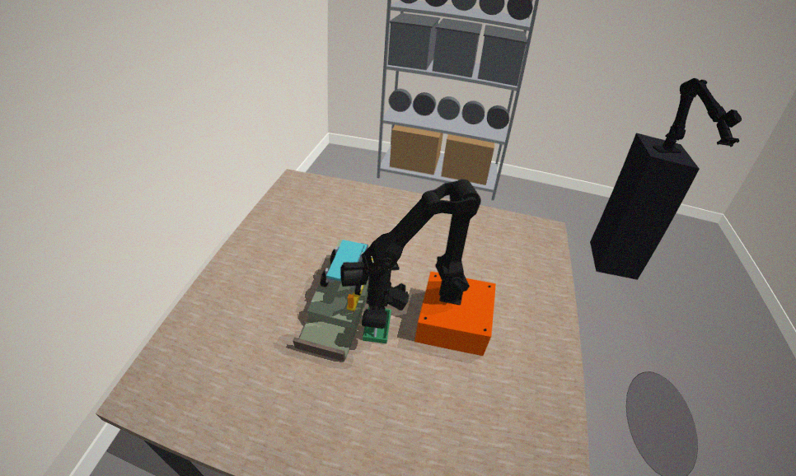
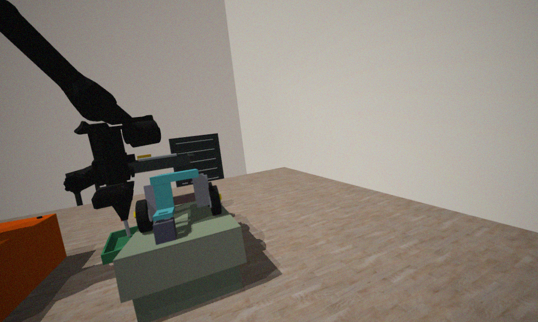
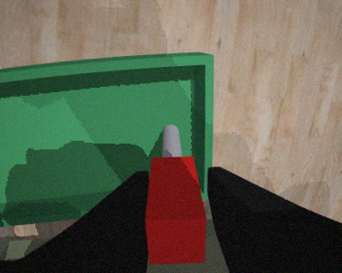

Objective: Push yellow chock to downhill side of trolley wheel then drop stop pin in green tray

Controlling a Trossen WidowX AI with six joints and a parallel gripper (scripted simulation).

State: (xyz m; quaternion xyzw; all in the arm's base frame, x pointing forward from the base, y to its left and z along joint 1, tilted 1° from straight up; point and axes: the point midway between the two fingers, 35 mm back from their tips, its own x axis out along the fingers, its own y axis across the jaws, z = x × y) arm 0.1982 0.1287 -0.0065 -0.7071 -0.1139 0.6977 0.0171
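My gripper tip is now 8 cm short of the yellow chock, 5 cm to the left of it and 3 cm below it. Round my gripper tip: red-headed stop pin 1 cm below; then ramp block 14 cm to the right, 13 cm ahead, 1 cm below; then blue trolley 14 cm to the right, 13 cm ahead, 6 cm above.
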